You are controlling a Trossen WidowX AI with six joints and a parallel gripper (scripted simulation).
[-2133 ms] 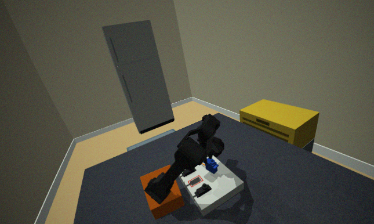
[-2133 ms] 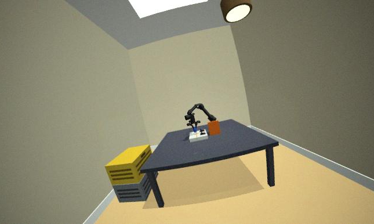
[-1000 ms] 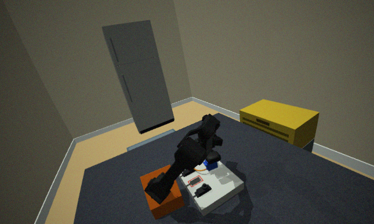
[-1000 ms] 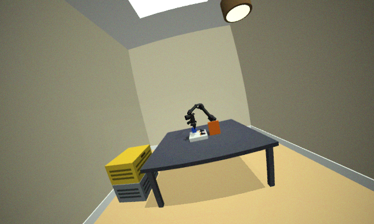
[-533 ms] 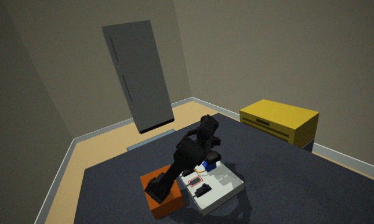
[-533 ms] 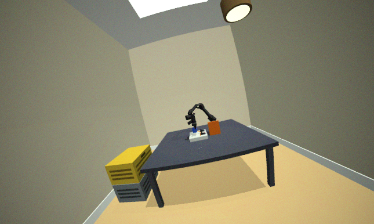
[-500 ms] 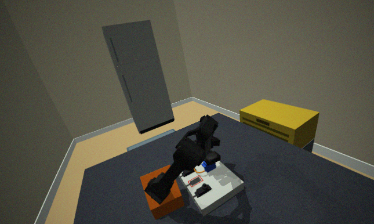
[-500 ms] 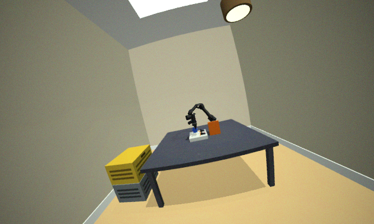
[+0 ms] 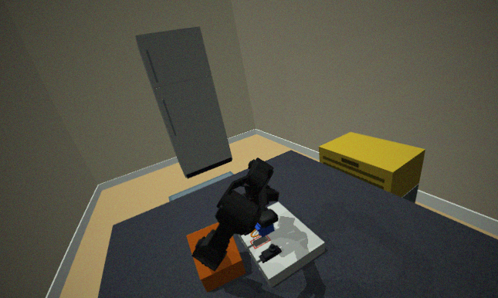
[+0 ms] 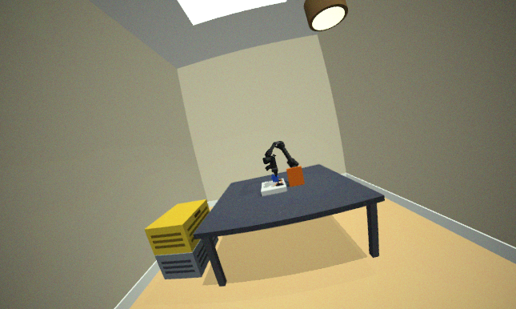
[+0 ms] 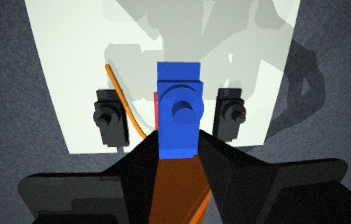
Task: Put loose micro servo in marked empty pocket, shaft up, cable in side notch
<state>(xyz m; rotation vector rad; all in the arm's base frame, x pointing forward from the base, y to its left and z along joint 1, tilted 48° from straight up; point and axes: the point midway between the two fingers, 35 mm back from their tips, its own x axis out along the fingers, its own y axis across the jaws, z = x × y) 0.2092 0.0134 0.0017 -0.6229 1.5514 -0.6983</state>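
My gripper tip is 90 mm short of the white deck and 100 mm above it.
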